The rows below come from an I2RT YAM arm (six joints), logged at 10 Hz.
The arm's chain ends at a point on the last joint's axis. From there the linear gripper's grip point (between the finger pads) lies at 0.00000 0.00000 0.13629 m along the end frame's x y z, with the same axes.
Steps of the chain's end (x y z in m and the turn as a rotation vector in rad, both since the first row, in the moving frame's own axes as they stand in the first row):
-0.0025, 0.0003, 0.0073, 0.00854, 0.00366, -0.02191
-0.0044, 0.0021, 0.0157, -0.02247, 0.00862, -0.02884
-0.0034, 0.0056, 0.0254, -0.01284, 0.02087, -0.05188
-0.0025, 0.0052, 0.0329, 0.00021, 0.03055, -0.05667
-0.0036, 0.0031, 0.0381, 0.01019, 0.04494, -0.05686
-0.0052, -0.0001, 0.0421, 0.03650, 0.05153, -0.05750
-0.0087, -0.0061, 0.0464, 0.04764, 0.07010, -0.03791
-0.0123, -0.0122, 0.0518, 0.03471, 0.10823, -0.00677
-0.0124, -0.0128, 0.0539, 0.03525, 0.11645, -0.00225
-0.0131, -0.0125, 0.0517, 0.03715, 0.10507, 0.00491
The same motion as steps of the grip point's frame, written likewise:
-0.0020, -0.0009, 0.0073, 0.00854, 0.00366, -0.02191
-0.0032, 0.0051, 0.0157, -0.02247, 0.00862, -0.02884
-0.0005, 0.0073, 0.0254, -0.01284, 0.02087, -0.05188
0.0017, 0.0051, 0.0328, 0.00021, 0.03055, -0.05667
0.0025, 0.0015, 0.0380, 0.01019, 0.04494, -0.05686
0.0017, -0.0053, 0.0418, 0.03650, 0.05153, -0.05750
0.0007, -0.0128, 0.0459, 0.04764, 0.07010, -0.03791
0.0024, -0.0170, 0.0509, 0.03471, 0.10823, -0.00677
0.0034, -0.0176, 0.0529, 0.03525, 0.11645, -0.00225
0.0012, -0.0175, 0.0509, 0.03715, 0.10507, 0.00491

